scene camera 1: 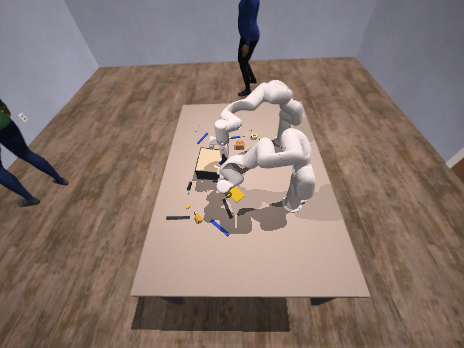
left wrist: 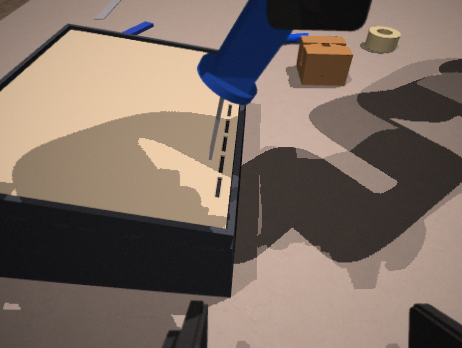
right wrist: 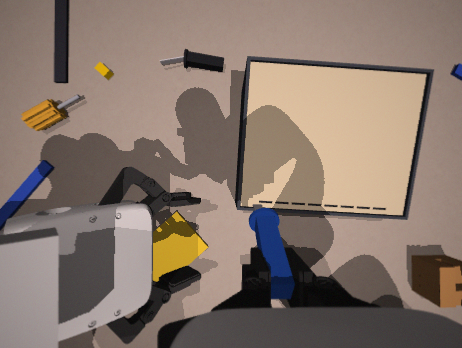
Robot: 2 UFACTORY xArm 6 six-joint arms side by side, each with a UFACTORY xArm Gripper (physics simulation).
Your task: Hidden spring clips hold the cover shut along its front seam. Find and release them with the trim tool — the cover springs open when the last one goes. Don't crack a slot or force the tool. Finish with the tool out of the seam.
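Note:
The cream cover lies shut in its black box. A row of dark slots runs along its front edge. My right gripper is shut on the blue handle of the trim tool. The tool is tilted; its thin blade points down beside the slot row in the left wrist view, near the row's left end in the right wrist view. Whether the tip touches the cover, I cannot tell. My left gripper is open, beside the box.
A yellow block lies below the left gripper. An orange box and a tape roll stand beyond the box. A black-handled tool and an orange-handled screwdriver lie on the table.

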